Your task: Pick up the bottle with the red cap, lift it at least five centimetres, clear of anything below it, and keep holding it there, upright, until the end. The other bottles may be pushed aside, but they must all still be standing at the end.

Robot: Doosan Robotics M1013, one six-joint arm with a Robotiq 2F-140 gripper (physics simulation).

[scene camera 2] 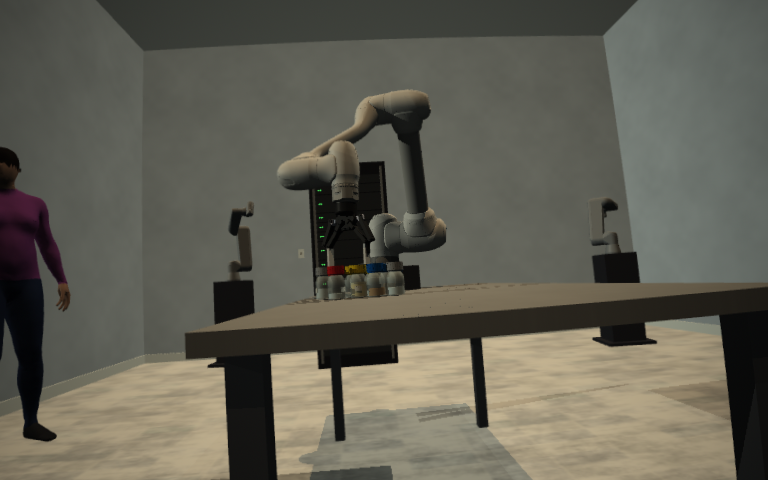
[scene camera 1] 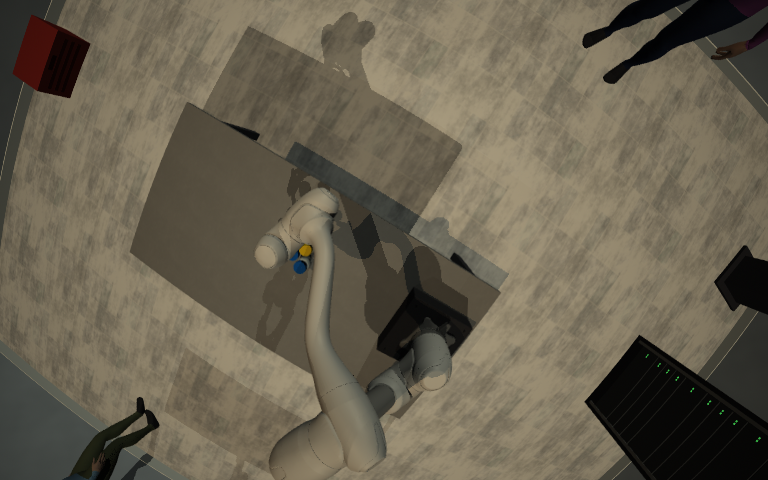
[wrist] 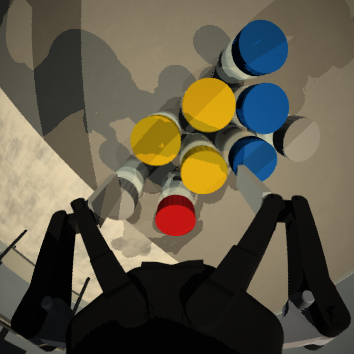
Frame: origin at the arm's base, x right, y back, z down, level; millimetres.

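Where they show: gripper, fingertip midpoint: (scene camera 2: 348,266) (wrist: 176,179); arm's base, link origin: (scene camera 1: 427,341).
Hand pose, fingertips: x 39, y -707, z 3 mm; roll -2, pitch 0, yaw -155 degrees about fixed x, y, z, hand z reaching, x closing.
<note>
Things, the pixels of their top centre, and the offset from my fingertips. Level surfaces: height alone.
- red-capped bottle, top centre: (wrist: 175,221) (scene camera 2: 335,266) dy -53, dx +32, dz +0 mm
- blue cap, top centre: (wrist: 256,163) (scene camera 2: 374,263) dy -26, dx -90, dz -1 mm
- table, surface height: dz +105 mm
The red-capped bottle (scene camera 2: 335,270) (wrist: 175,217) stands upright on the table, at the near edge of the bottle group in the wrist view. My gripper (scene camera 2: 348,261) (wrist: 176,179) is open and empty, pointing down, with its fingertips at about the height of the caps in scene camera 2. In the wrist view the red cap lies between the two fingers, closer to the palm than the tips. The left finger overlaps a grey-capped bottle (wrist: 126,199); the right fingertip overlaps the edge of a blue cap (wrist: 254,157). Exact finger depth is hard to tell. The arm hides the red cap in scene camera 1.
Yellow-capped bottles (wrist: 204,170) (scene camera 1: 305,250) stand close behind the red one, with blue-capped bottles (wrist: 262,107) (scene camera 1: 300,267) beside them. Another grey-capped bottle (wrist: 301,139) stands at the right. All stand on the table (scene camera 1: 198,186) (scene camera 2: 509,305). A second arm stands on a black pedestal (scene camera 1: 396,325).
</note>
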